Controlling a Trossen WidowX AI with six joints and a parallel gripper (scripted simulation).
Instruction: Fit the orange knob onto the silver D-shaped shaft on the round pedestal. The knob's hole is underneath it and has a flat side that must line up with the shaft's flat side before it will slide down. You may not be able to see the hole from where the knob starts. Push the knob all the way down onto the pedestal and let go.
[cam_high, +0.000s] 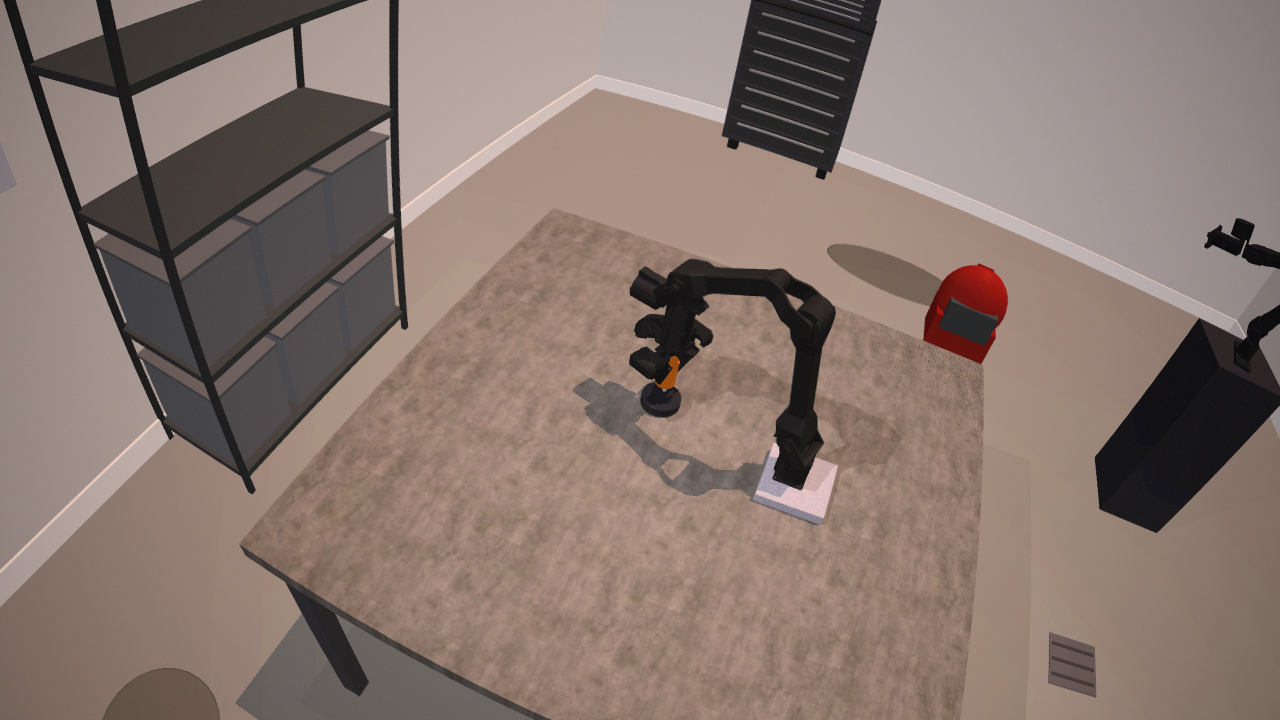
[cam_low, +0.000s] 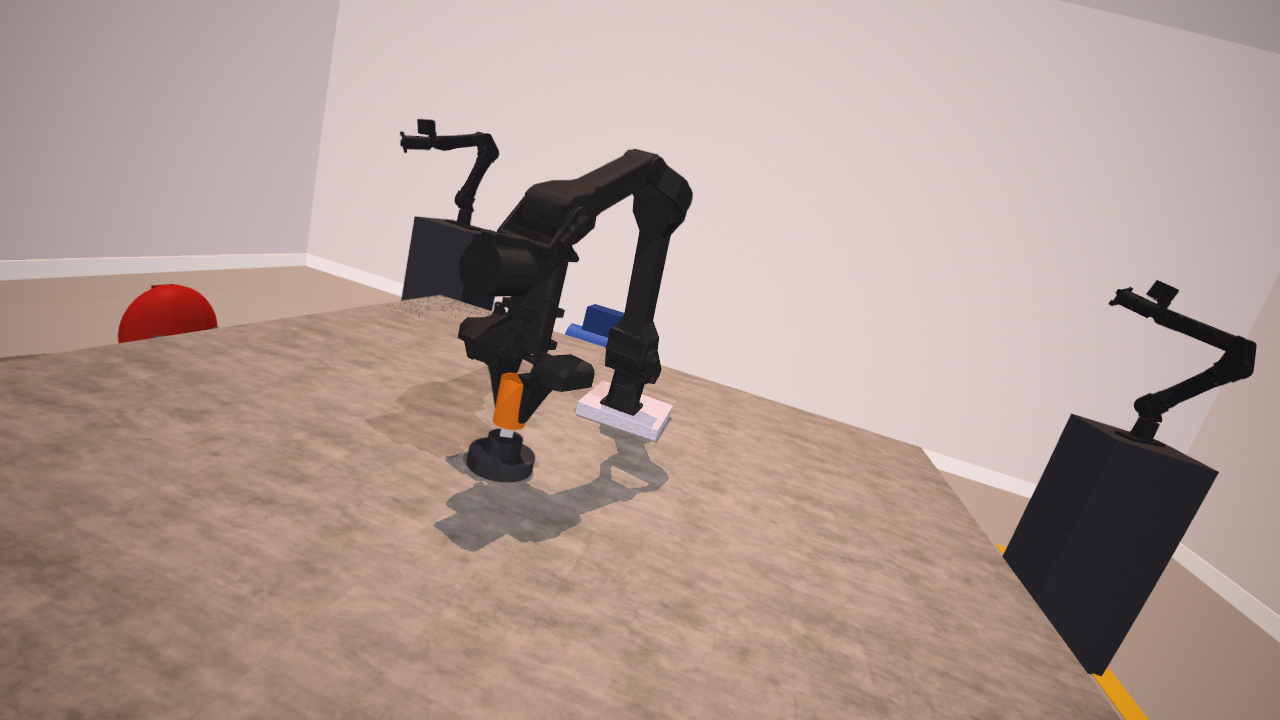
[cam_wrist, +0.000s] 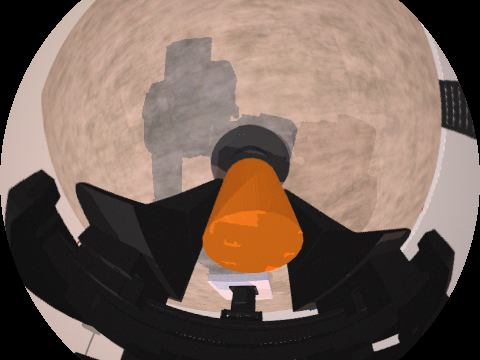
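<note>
My gripper tip is now 40 mm above the round pedestal. Round my gripper tip: orange knob: 30 mm above.
</note>
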